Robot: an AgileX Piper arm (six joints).
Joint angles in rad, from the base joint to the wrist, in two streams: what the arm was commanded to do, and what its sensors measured. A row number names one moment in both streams.
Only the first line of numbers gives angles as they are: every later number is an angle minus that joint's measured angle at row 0.
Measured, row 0: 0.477 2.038 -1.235 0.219 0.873 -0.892
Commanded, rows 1 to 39: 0.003 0.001 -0.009 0.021 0.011 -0.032; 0.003 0.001 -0.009 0.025 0.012 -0.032; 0.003 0.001 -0.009 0.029 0.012 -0.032; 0.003 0.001 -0.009 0.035 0.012 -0.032; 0.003 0.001 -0.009 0.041 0.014 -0.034; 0.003 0.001 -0.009 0.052 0.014 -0.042; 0.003 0.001 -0.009 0.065 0.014 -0.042; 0.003 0.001 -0.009 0.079 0.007 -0.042; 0.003 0.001 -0.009 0.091 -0.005 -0.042; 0.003 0.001 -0.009 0.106 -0.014 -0.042; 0.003 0.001 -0.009 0.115 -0.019 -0.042; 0.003 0.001 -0.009 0.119 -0.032 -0.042; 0.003 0.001 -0.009 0.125 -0.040 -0.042; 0.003 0.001 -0.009 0.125 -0.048 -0.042; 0.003 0.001 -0.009 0.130 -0.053 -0.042; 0.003 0.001 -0.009 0.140 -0.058 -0.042; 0.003 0.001 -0.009 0.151 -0.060 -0.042; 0.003 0.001 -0.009 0.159 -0.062 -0.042; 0.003 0.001 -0.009 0.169 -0.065 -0.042; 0.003 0.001 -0.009 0.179 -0.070 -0.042; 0.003 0.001 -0.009 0.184 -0.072 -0.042; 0.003 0.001 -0.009 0.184 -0.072 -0.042; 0.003 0.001 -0.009 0.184 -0.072 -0.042; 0.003 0.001 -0.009 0.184 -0.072 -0.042; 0.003 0.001 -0.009 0.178 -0.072 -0.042; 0.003 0.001 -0.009 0.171 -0.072 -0.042; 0.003 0.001 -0.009 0.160 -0.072 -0.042; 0.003 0.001 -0.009 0.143 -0.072 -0.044; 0.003 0.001 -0.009 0.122 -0.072 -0.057; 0.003 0.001 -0.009 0.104 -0.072 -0.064; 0.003 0.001 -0.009 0.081 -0.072 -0.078; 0.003 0.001 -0.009 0.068 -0.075 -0.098; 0.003 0.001 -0.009 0.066 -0.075 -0.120; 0.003 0.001 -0.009 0.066 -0.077 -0.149; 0.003 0.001 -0.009 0.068 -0.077 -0.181; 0.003 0.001 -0.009 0.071 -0.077 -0.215; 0.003 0.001 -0.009 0.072 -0.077 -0.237; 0.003 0.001 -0.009 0.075 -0.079 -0.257; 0.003 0.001 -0.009 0.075 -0.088 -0.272
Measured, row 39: -0.001 0.008 -0.002 0.066 -0.066 -0.181
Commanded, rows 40 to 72: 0.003 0.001 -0.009 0.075 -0.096 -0.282; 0.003 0.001 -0.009 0.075 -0.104 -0.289; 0.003 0.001 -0.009 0.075 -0.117 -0.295; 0.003 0.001 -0.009 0.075 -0.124 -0.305; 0.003 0.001 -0.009 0.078 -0.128 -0.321; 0.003 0.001 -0.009 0.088 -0.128 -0.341; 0.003 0.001 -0.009 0.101 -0.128 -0.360; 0.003 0.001 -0.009 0.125 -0.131 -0.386; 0.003 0.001 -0.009 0.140 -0.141 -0.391; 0.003 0.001 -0.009 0.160 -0.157 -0.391; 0.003 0.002 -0.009 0.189 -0.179 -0.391; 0.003 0.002 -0.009 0.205 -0.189 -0.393; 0.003 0.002 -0.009 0.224 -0.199 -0.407; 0.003 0.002 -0.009 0.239 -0.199 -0.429; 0.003 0.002 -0.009 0.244 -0.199 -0.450; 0.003 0.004 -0.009 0.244 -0.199 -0.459; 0.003 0.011 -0.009 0.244 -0.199 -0.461; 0.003 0.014 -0.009 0.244 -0.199 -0.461; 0.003 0.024 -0.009 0.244 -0.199 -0.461; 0.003 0.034 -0.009 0.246 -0.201 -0.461; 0.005 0.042 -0.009 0.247 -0.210 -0.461; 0.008 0.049 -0.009 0.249 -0.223 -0.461; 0.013 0.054 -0.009 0.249 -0.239 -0.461; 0.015 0.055 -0.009 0.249 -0.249 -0.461; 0.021 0.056 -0.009 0.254 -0.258 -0.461; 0.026 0.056 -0.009 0.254 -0.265 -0.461; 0.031 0.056 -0.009 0.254 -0.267 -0.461; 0.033 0.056 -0.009 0.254 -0.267 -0.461; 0.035 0.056 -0.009 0.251 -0.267 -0.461; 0.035 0.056 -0.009 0.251 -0.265 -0.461; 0.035 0.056 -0.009 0.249 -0.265 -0.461; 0.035 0.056 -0.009 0.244 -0.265 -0.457; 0.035 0.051 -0.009 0.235 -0.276 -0.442
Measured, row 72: 0.032 0.048 -0.008 0.254 -0.265 -0.451
